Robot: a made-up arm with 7 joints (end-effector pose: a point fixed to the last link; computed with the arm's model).
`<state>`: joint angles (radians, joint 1 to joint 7).
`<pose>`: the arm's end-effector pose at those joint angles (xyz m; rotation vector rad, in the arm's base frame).
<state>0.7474 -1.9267 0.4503 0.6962 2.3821 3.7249 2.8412</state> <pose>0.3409 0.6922 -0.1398 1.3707 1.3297 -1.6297</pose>
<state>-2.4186 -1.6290 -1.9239 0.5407 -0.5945 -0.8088 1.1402</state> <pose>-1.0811 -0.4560 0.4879 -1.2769 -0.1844 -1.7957</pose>
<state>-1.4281 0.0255 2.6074 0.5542 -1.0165 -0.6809 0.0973</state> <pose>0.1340 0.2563 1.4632 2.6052 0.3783 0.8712</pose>
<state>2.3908 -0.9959 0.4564 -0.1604 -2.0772 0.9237 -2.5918</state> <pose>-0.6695 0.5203 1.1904 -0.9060 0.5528 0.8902</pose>
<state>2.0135 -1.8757 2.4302 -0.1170 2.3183 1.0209 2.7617</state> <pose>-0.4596 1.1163 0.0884 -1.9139 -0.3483 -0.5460</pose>
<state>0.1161 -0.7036 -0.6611 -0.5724 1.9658 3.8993 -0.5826</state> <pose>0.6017 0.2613 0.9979 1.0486 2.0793 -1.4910</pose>
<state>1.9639 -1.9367 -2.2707 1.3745 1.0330 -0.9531 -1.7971</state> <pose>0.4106 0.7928 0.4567 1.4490 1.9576 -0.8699</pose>
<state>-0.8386 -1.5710 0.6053 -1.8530 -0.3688 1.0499 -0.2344</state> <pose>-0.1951 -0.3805 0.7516 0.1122 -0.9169 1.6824</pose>
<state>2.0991 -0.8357 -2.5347 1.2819 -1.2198 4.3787 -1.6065</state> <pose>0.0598 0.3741 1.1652 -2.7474 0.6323 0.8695</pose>
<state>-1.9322 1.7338 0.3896 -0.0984 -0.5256 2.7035 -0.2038</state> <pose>0.1684 0.8886 -0.0189 -1.9868 2.1425 -0.0188</pose>
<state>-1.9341 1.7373 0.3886 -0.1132 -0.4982 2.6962 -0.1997</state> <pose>0.1640 0.8862 -0.0242 -1.9925 2.1672 0.0095</pose>
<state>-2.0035 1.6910 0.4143 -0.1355 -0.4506 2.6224 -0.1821</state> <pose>0.2194 0.8915 0.0075 -1.8429 2.2192 0.1627</pose>
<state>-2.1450 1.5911 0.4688 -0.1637 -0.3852 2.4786 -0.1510</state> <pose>0.3403 0.8921 0.0848 -1.5101 2.2440 0.4083</pose>
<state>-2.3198 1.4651 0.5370 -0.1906 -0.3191 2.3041 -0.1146</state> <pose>0.4911 0.8662 0.1949 -1.0936 2.1733 0.6263</pose>
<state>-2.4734 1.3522 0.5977 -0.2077 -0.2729 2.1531 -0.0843</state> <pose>0.6182 0.8160 0.3052 -0.7499 2.0342 0.7461</pose>
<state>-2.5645 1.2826 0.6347 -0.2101 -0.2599 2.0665 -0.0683</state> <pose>0.6898 0.7724 0.3785 -0.5664 1.9182 0.7789</pose>
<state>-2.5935 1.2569 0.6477 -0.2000 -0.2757 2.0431 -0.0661</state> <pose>0.7151 0.7535 0.4072 -0.5176 1.8656 0.7644</pose>
